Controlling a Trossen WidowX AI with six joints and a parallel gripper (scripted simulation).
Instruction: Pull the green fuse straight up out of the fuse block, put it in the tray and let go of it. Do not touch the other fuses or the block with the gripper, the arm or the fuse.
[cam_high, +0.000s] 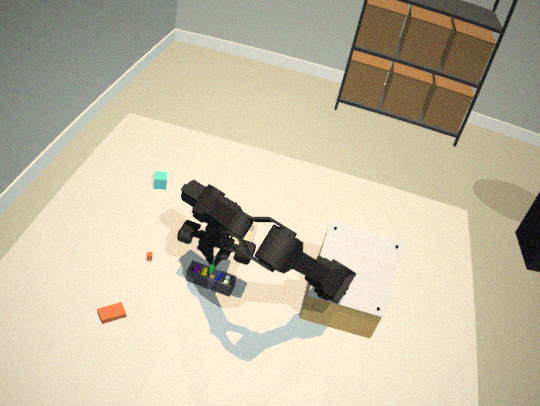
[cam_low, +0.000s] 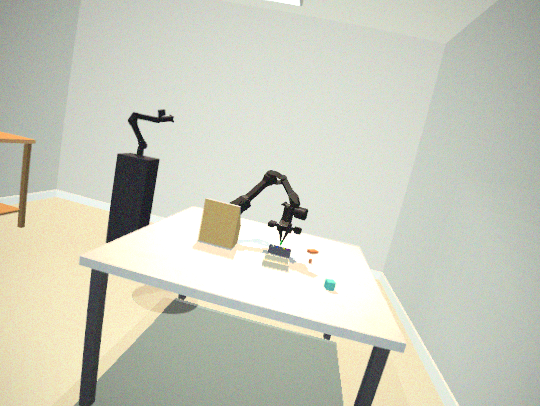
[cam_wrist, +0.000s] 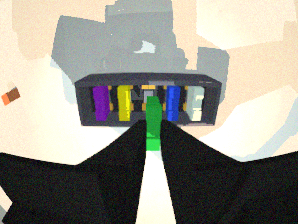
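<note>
The tray is 180 mm to the right of my gripper tip, 70 mm below it and 20 mm behind it. The rest, counted from my gripper tip: flat orange block 220 mm ahead, 170 mm to the left, 70 mm below; then green fuse 10 mm below; then small orange cube 180 mm ahead, 60 mm below, 40 mm to the right.
</note>
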